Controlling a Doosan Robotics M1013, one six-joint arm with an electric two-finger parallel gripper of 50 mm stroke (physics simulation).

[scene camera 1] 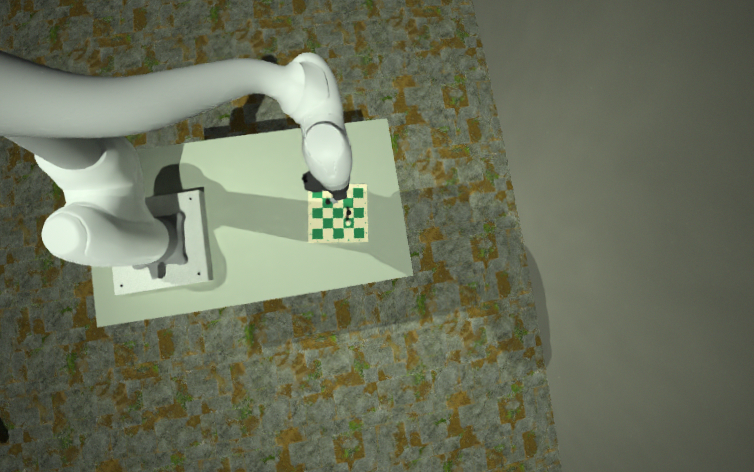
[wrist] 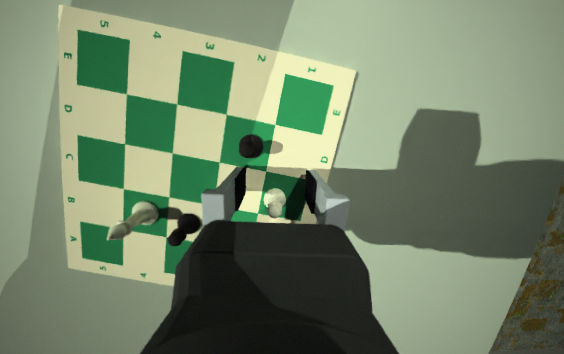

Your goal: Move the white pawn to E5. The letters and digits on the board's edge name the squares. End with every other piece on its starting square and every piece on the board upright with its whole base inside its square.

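Places are measured from the arm's base along level axes (x ahead, y left, z up), in millimetres.
Pixels of known places: gripper, between the fingertips: point(scene camera 1: 334, 195) point(wrist: 275, 181); arm's base, origin of its link: point(scene camera 1: 160, 240).
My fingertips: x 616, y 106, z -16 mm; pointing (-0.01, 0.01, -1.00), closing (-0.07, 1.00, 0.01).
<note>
Ahead of a thing's pixels: the offset from my fingertips to its middle. "pt": to the spot under its first point. Level surfaces: height alone.
The white pawn @(dx +17, dy +1, dz +9 mm) point(wrist: 274, 200) stands upright on green square C1 of the chessboard point(scene camera 1: 309, 228) point(wrist: 345, 95) in the wrist view; I cannot make it out in the scene view. My gripper point(wrist: 275, 181) is open, one finger on each side of the pawn, with gaps between them; it appears to be above the board. Its height over the pawn is hard to tell. Square E5 @(pt dx -75, dy -136, dz -7 mm) point(wrist: 103, 62) is green, at the board's upper left corner in the wrist view, and bears no piece. Part of rows A and B is hidden behind the gripper body.
A black piece @(dx -25, dy -22, dz +9 mm) point(wrist: 251, 146) point(scene camera 1: 327, 201) stands on D2, close beyond the fingers. A tall white piece @(dx +41, dy -108, dz +15 mm) point(wrist: 145, 213) point(scene camera 1: 348, 223) stands on B4, and another black piece @(dx +47, dy -71, dz +9 mm) point(wrist: 188, 223) point(scene camera 1: 348, 211) on B3. The board lies on a pale table @(dz -13 mm) point(scene camera 1: 267, 261).
</note>
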